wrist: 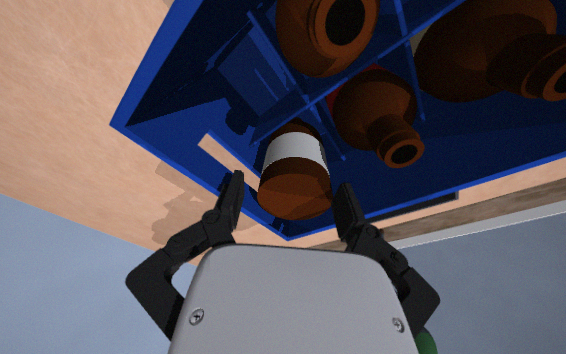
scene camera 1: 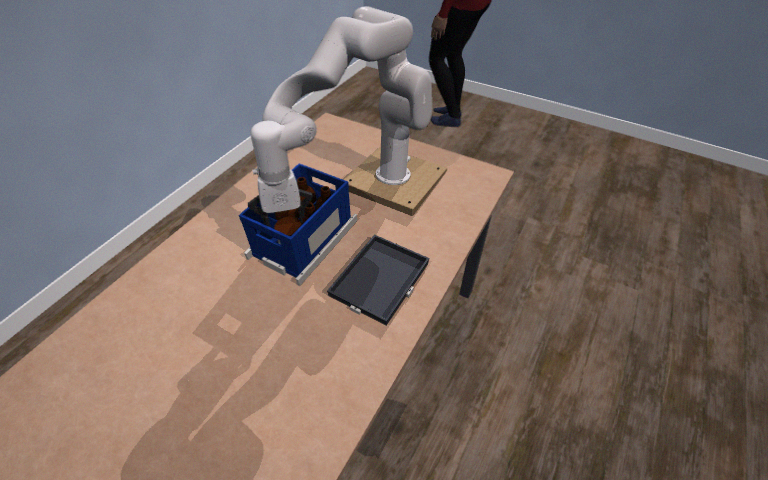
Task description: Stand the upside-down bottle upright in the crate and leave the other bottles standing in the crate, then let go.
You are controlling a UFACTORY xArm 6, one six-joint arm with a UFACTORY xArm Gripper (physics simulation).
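Places are measured from the arm's base along level axes (x ahead, y left, z up), in metres.
Pixels of known places: gripper, fingertip midpoint: (wrist: pixel 290 187) (scene camera 1: pixel 285 222); arm's base at its link origin: (scene camera 1: pixel 393 174).
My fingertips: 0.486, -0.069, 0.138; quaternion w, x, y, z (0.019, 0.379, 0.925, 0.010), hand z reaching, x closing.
Observation:
Ahead of a thing's pixels: the offset from my fingertips to its top centre, as dx, dy, dz. "spot": to the spot under its first point.
The upside-down brown bottle {+0.006, +0.016, +0.001} (scene camera 1: pixel 287 225) (wrist: pixel 295 190) stands base up in a corner compartment of the blue crate {-0.085, -0.029, +0.013} (scene camera 1: pixel 271 254) (wrist: pixel 185 120); a white label band shows around it in the wrist view, and its neck is hidden. My gripper (scene camera 1: pixel 282 215) (wrist: pixel 290 187) is open and empty at the crate's corner. In the wrist view one finger is on each side of the bottle's base, with the right finger closer to it. Other brown bottles stand neck up: one beside it {-0.088, +0.016, +0.001} (wrist: pixel 375 110), one across a divider {-0.082, -0.076, +0.001} (wrist: pixel 300 40) and a farther one {spot: -0.151, -0.005, -0.044} (wrist: pixel 465 55).
Thin blue dividers {spot: -0.010, -0.027, -0.068} (wrist: pixel 285 123) separate the compartments. Pale stops {spot: -0.061, +0.075, -0.148} (scene camera 1: pixel 325 253) edge the crate's foot. A shallow dark tray {spot: -0.069, +0.299, -0.157} (scene camera 1: pixel 390 283) lies right of the crate. The arm's wooden base board (scene camera 1: pixel 425 181) is behind. A person (scene camera 1: pixel 450 53) stands beyond the table.

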